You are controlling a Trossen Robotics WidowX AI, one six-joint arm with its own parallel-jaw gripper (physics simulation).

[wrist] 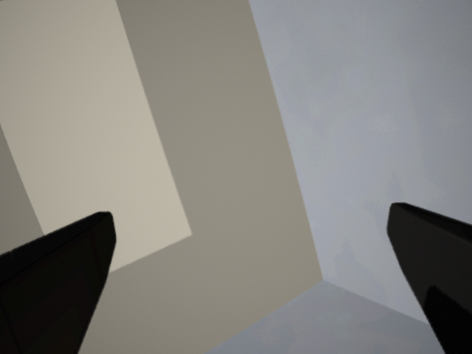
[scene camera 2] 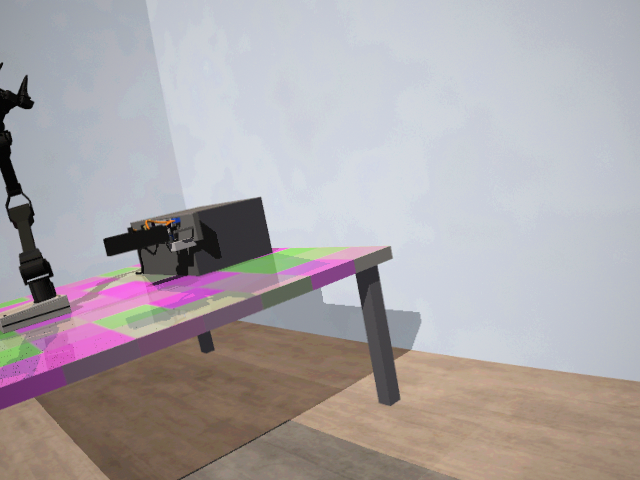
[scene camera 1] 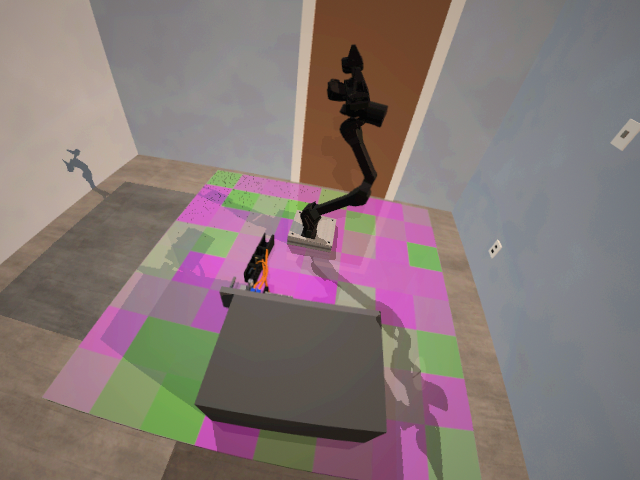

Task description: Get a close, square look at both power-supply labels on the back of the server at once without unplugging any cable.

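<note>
The grey box-shaped server sits on the table, its back towards the arm's base. Orange cables run at one side of that back, along a black arm-like part that sticks out from it. The power-supply labels cannot be made out in either scene view, and the server does not show in the wrist view. My gripper is open and empty, raised high above the table and pointing upward, well away from the server.
The multicoloured table carries the arm's pale base plate. A brown door stands behind the arm. A blue wall is on the right. The wrist view shows walls and a ceiling corner.
</note>
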